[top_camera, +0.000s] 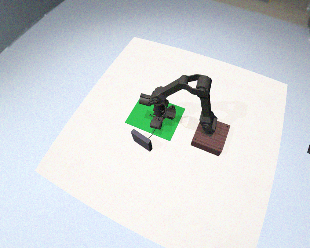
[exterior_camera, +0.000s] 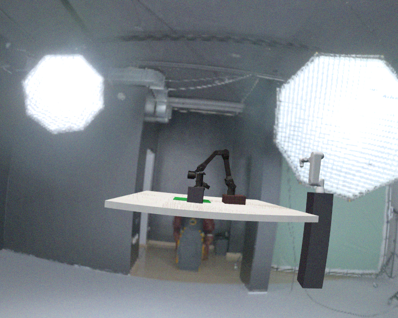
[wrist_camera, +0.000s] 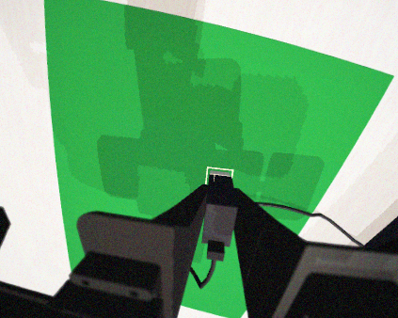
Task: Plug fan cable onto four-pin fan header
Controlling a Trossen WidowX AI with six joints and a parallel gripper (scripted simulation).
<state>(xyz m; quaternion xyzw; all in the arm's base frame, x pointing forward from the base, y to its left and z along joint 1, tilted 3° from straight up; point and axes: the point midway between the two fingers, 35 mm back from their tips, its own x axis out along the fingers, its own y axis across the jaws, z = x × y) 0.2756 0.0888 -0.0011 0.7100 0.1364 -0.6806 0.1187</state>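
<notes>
Right now my gripper tip is 1 cm below the grey plug and 1 cm short of it. Also, from my gripper tip: cream four-pin header 2 cm below, 1 cm ahead; fan 16 cm to the left, 4 cm above, 1 cm behind; green board 5 cm ahead, 4 cm below, 2 cm to the right.
</notes>
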